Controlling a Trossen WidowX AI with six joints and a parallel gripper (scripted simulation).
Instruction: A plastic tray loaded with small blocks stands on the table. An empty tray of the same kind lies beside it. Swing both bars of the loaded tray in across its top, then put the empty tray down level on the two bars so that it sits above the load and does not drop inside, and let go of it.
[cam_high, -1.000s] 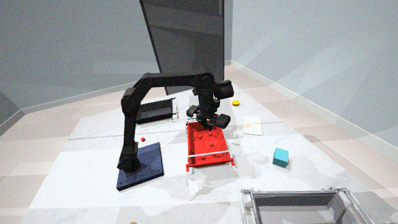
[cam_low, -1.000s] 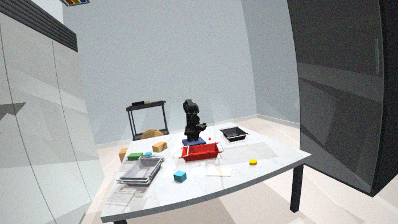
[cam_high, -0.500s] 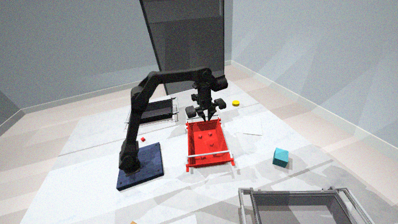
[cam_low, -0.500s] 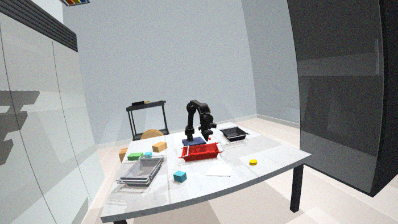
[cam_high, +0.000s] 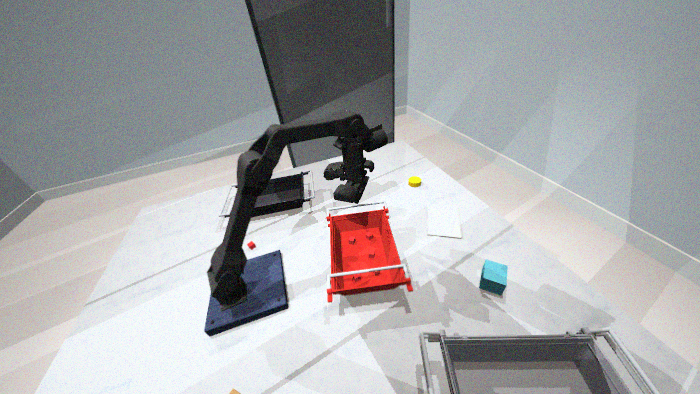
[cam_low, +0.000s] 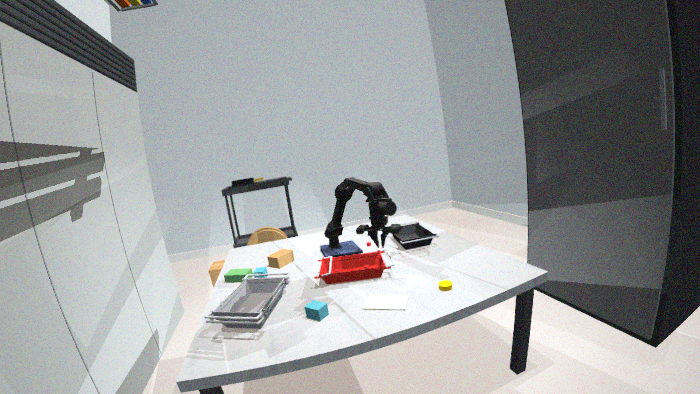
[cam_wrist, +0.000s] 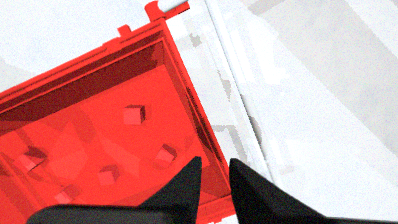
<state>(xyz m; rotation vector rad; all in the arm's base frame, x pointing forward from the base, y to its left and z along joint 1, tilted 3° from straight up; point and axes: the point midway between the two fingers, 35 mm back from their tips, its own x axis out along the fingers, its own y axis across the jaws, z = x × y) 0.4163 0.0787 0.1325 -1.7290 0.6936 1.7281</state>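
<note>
Right now my gripper tip is 300 mm to the right of the black tray, 250 mm past it and 60 mm above it. Round my gripper tip: yellow disc: 300 mm ahead, 100 mm to the left, 100 mm below; cream sheet: 250 mm ahead, 120 mm to the right, 110 mm below.
</note>
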